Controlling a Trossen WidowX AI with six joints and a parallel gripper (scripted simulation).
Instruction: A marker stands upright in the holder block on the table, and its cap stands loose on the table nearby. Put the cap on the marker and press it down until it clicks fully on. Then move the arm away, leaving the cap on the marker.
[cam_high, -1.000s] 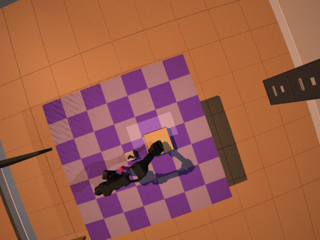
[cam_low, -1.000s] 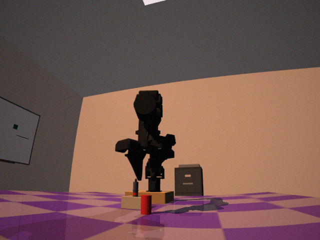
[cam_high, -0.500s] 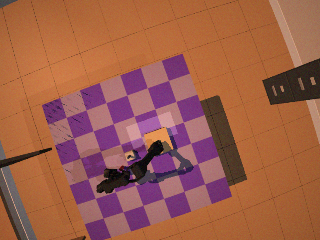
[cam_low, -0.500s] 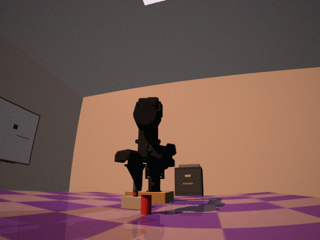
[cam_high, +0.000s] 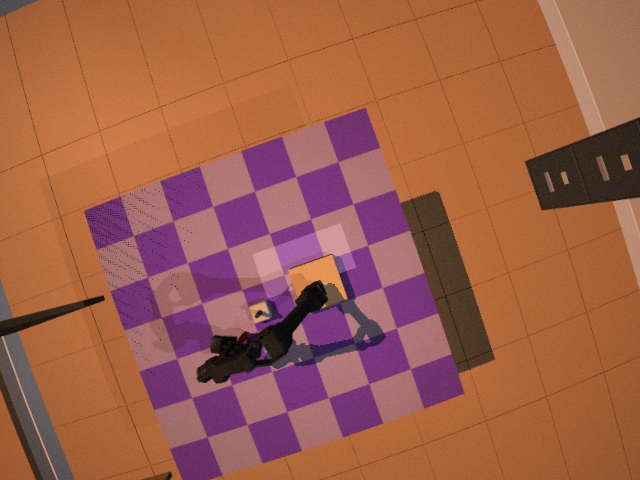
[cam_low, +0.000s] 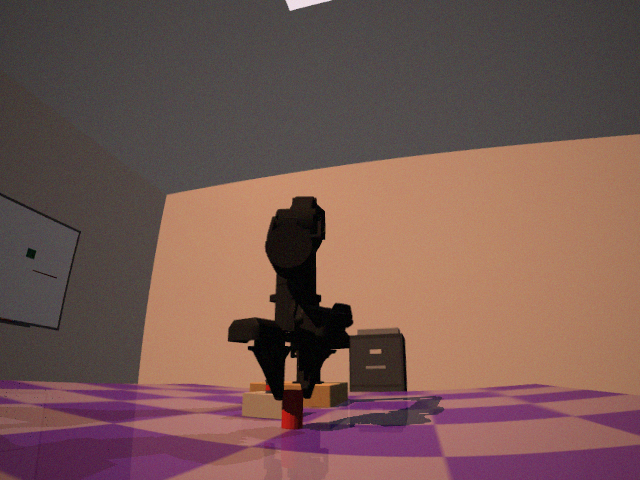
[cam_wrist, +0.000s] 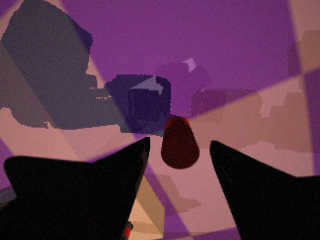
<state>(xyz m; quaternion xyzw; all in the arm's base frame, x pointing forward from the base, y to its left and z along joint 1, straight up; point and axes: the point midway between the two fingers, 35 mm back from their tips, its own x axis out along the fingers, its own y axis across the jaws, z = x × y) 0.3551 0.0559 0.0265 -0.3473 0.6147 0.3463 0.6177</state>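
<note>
The red cap is 1 cm below my gripper tip. Also, from my gripper tip: tan holder block (11 cm behind, 7 cm to the right, 2 cm below).
</note>
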